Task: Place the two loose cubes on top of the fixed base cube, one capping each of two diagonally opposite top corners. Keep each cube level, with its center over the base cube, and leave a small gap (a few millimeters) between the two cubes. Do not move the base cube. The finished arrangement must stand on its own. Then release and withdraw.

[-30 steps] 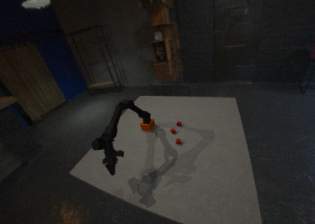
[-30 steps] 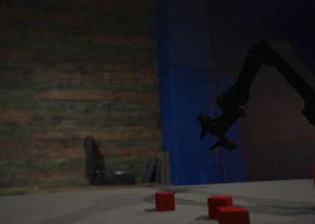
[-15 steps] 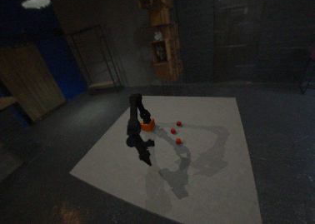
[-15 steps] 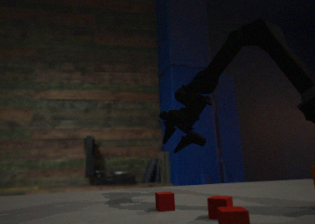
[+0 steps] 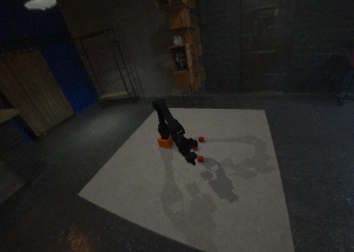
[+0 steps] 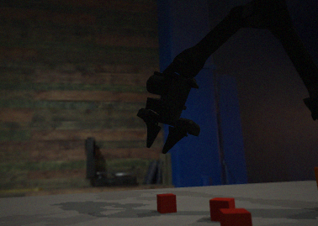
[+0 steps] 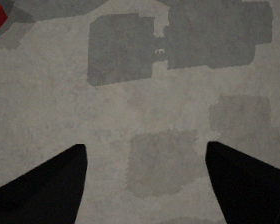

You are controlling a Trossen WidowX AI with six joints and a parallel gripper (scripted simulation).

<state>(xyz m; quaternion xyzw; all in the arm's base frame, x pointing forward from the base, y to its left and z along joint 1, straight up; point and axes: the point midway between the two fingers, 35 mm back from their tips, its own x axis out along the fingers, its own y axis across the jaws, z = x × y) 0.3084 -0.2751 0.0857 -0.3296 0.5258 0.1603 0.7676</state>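
Now: the red cube 250 mm to the left of my gripper tip, 120 mm below it and 60 mm behind it.
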